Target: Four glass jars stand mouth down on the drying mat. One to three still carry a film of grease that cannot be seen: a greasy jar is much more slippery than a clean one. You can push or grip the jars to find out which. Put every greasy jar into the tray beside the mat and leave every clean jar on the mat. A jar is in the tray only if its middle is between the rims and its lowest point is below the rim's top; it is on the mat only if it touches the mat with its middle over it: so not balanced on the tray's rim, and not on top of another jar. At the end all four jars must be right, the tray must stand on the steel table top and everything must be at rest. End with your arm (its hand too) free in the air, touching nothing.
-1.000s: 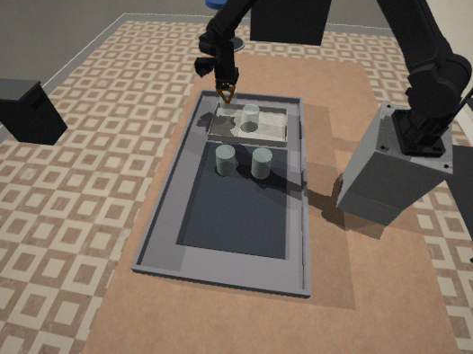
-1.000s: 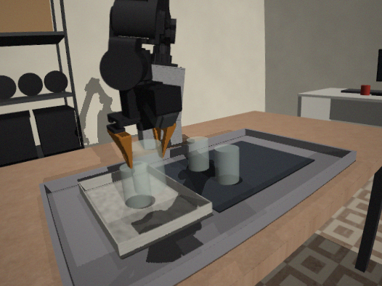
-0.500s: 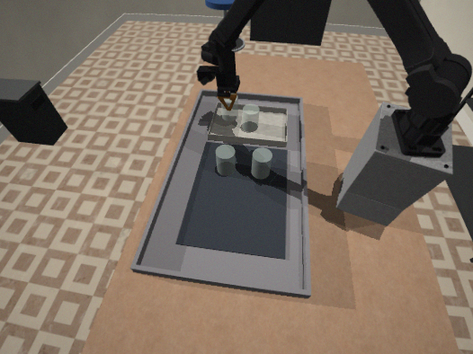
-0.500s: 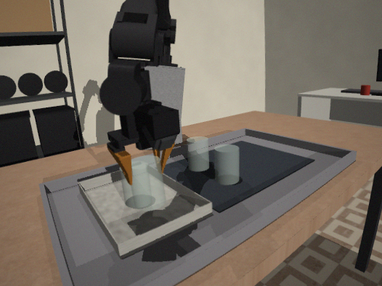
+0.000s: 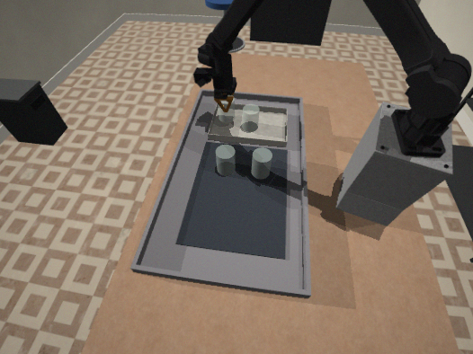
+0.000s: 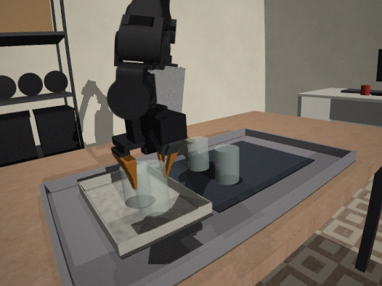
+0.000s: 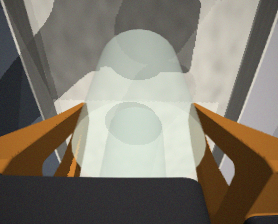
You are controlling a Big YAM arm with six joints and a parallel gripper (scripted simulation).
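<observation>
Now: the pale tray 9 cm below my hand and 9 cm behind it. From my hand the other things lie so: dark drying mat 32 cm to the left, 9 cm below, 8 cm behind; rimmed steel table top 22 cm to the left, 9 cm below, 7 cm behind.
</observation>
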